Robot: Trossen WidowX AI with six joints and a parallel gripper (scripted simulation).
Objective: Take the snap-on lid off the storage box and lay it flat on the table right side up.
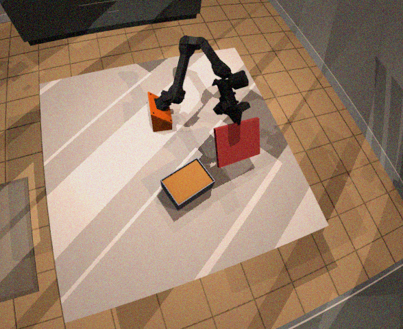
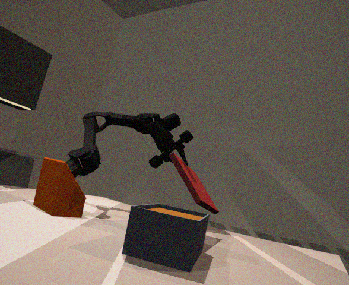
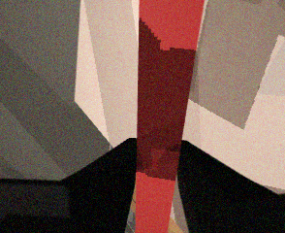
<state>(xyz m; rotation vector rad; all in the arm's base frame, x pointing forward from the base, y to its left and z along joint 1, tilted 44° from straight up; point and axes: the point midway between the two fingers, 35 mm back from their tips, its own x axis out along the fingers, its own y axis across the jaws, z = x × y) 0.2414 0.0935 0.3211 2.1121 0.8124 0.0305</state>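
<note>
Now: gripper tip 6 cm short of the red lid and 6 cm above it. From my gripper tip the other things lie so: storage box: 28 cm to the right, 18 cm below, 15 cm ahead.
</note>
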